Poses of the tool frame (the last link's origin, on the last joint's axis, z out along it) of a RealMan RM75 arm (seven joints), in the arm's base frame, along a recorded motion.
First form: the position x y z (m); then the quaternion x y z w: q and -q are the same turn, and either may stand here.
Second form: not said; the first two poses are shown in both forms.
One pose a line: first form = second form
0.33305 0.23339 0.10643 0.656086 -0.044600 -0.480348 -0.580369 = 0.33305 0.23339 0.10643 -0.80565 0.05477 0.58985 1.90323
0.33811 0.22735 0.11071 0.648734 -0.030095 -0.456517 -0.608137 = 0.33811 0.22735 0.11071 -0.81722 0.03791 0.57508 1.83417
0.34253 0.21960 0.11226 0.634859 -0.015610 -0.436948 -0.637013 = 0.34253 0.21960 0.11226 -0.82358 0.02025 0.56684 1.76036
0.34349 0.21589 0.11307 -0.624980 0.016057 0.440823 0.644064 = 0.34349 0.21589 0.11307 -0.81700 0.02099 0.57626 1.74200
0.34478 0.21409 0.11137 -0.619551 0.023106 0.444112 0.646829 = 0.34478 0.21409 0.11137 -0.81238 0.03030 0.58234 1.73475
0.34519 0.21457 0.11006 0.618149 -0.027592 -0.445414 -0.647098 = 0.34519 0.21457 0.11006 -0.81079 0.03619 0.58422 1.73405
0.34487 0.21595 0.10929 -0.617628 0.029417 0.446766 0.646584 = 0.34487 0.21595 0.10929 -0.80964 0.03856 0.58566 1.73540
